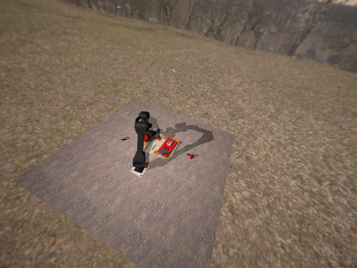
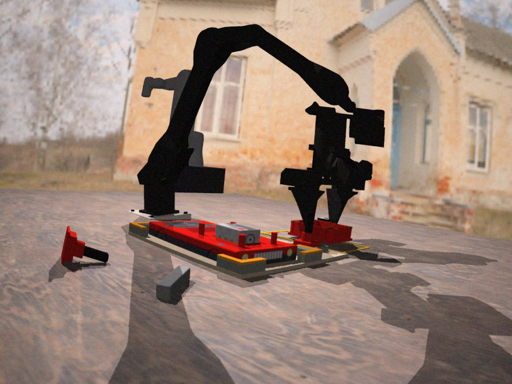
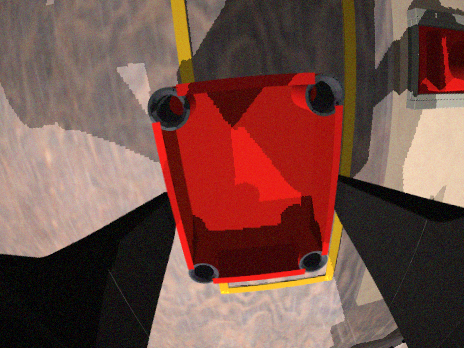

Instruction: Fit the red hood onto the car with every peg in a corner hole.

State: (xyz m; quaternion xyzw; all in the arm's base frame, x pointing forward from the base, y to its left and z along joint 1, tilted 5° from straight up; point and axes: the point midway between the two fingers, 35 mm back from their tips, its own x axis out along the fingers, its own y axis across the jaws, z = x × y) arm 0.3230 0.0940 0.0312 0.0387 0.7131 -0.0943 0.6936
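Right now my gripper tip is 10 mm above the red hood. Also, from my gripper tip: tan jig: 210 mm to the right, 40 mm behind, 10 mm below; white engine block: 240 mm to the right.
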